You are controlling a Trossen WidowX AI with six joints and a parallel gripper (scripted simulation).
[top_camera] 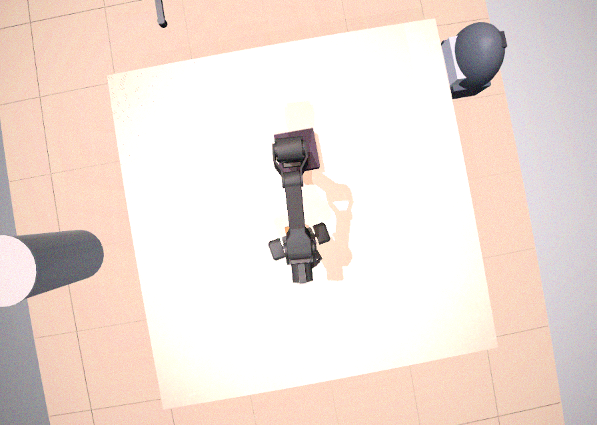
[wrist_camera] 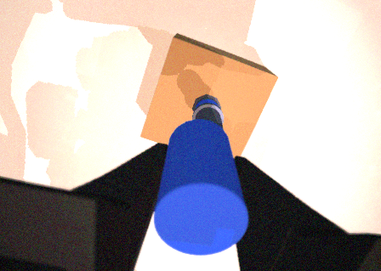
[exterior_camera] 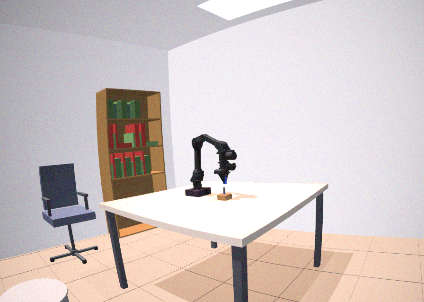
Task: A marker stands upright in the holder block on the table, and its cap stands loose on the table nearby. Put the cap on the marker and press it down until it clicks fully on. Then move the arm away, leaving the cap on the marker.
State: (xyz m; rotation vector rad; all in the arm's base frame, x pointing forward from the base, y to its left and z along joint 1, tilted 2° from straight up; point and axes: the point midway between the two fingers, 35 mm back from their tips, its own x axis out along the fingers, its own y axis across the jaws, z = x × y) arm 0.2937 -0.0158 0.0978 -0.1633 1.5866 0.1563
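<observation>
Right now the holder block is 10 mm to the right of my gripper tip and 100 mm below it. The rest, counted from my gripper tip: blue cap: 10 mm above.
</observation>
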